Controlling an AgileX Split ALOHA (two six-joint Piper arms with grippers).
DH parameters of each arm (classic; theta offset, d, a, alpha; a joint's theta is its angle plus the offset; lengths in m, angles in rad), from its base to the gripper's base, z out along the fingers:
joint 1: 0 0.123 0 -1.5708
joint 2: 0.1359 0 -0.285 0
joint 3: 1.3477 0 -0.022 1.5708
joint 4: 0 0.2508 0 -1.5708
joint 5: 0 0 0.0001 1.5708
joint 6: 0 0.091 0 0
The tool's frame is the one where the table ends.
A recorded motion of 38 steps. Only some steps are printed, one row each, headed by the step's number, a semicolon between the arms.
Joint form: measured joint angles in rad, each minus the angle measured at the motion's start. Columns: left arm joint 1, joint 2, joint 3, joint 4, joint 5, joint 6; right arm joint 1, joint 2, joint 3, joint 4, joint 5, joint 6.
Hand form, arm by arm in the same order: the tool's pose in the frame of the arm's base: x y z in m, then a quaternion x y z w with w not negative. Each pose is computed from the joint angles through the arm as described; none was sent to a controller.
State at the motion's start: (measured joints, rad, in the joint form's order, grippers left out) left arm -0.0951 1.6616 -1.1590 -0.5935 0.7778 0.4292; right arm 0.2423 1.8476 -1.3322 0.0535 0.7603 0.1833
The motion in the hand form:
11: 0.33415 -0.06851 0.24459 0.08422 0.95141 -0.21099 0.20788; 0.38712 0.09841 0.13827 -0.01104 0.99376 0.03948 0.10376
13: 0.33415 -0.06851 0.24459 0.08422 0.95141 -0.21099 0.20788; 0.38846 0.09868 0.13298 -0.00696 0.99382 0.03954 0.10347
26: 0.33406 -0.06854 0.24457 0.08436 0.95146 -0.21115 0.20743; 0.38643 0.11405 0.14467 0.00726 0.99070 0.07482 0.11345
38: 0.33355 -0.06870 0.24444 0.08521 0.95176 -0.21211 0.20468; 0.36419 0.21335 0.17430 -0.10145 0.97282 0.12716 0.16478
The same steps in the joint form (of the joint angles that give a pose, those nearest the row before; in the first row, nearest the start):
11: 0.0000 0.0014 -0.0019 0.0000 0.0200 -0.0034; 0.0000 0.1987 0.0000 -0.0095 -0.0366 0.0070
13: 0.0000 0.0014 -0.0019 0.0000 0.0200 -0.0034; 0.0000 0.2126 0.0000 -0.0098 -0.0500 0.0150
26: 0.0000 0.0014 -0.0019 0.0000 0.0210 -0.0034; 0.0263 0.1892 -0.0077 0.0725 -0.0558 0.0144
38: 0.0000 0.0014 -0.0019 0.0000 0.0271 -0.0033; 0.2656 0.1696 -0.0863 0.1140 -0.1016 0.0050

